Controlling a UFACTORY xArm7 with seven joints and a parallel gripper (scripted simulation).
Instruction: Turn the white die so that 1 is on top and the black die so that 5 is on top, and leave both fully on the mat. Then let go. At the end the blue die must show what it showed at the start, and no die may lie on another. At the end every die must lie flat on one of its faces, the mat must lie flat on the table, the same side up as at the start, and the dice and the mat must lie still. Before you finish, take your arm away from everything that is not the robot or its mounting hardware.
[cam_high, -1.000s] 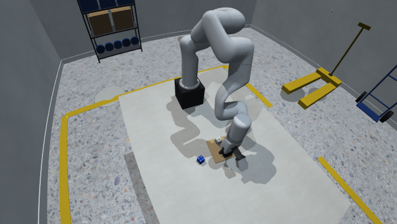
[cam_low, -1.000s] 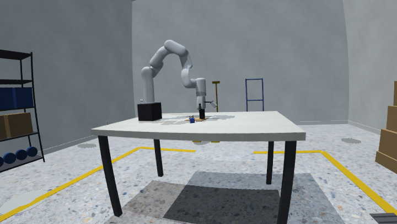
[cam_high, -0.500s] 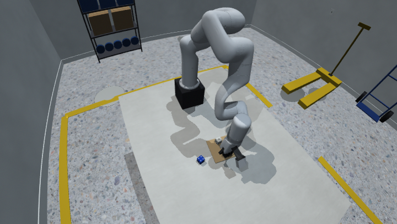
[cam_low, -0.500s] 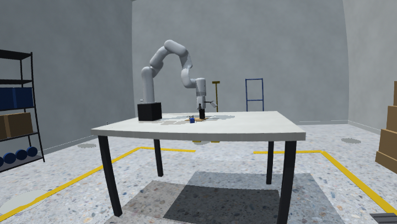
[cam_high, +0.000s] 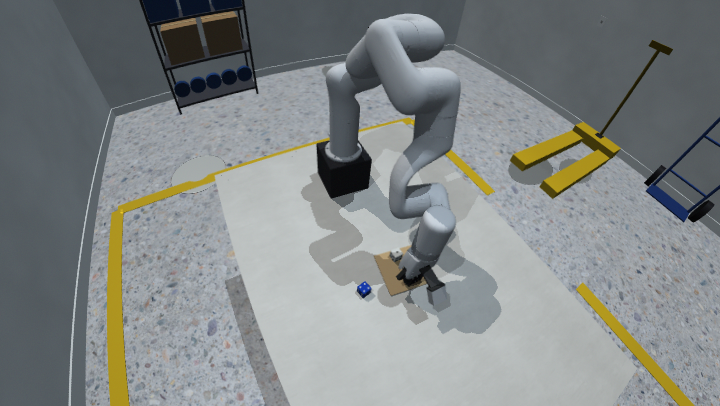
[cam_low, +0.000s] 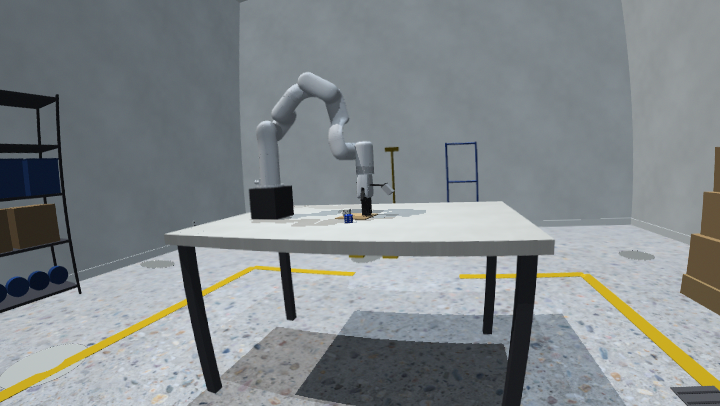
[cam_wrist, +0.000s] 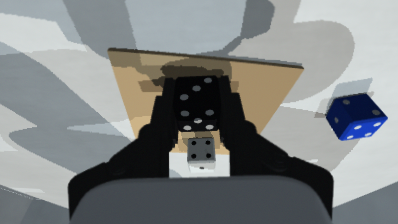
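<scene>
The black die is 1 cm below my hand. The rest, counted from my hand: blue die (5 cm behind, 14 cm to the right, 1 cm below); then white die (9 cm behind, 1 cm to the left, 1 cm below); then tan mat (4 cm behind, 3 cm below).
</scene>
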